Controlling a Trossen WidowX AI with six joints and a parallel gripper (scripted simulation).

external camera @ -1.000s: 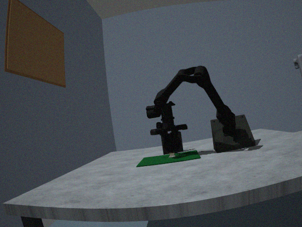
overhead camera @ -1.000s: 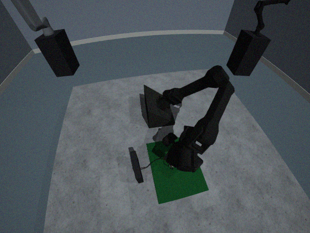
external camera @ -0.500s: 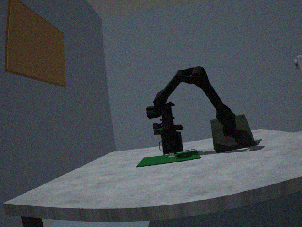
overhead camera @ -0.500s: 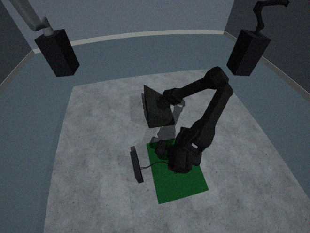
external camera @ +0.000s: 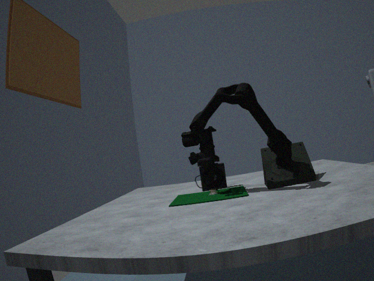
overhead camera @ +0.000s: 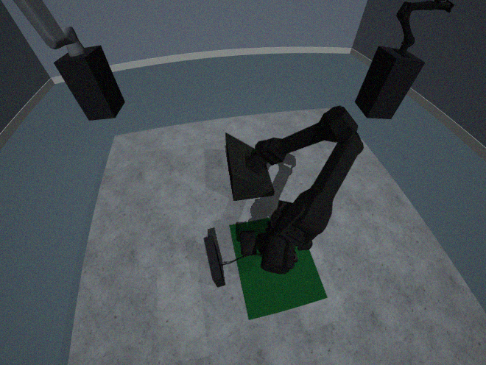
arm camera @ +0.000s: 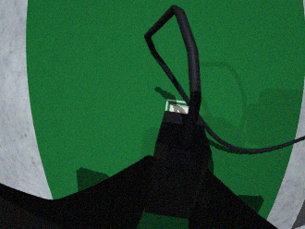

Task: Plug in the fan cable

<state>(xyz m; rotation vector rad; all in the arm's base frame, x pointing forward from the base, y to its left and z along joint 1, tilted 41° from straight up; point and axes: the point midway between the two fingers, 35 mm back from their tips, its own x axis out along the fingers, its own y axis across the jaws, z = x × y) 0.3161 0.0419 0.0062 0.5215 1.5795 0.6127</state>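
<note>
My gripper tip is 6 cm above the four-pin header. From my gripper tip the other things lie so: dark fan plug 1 cm ahead, 1 cm above; then green board 1 cm ahead, 2 cm to the left, 8 cm below; then dark fan 3 cm ahead, 16 cm to the right.
</note>
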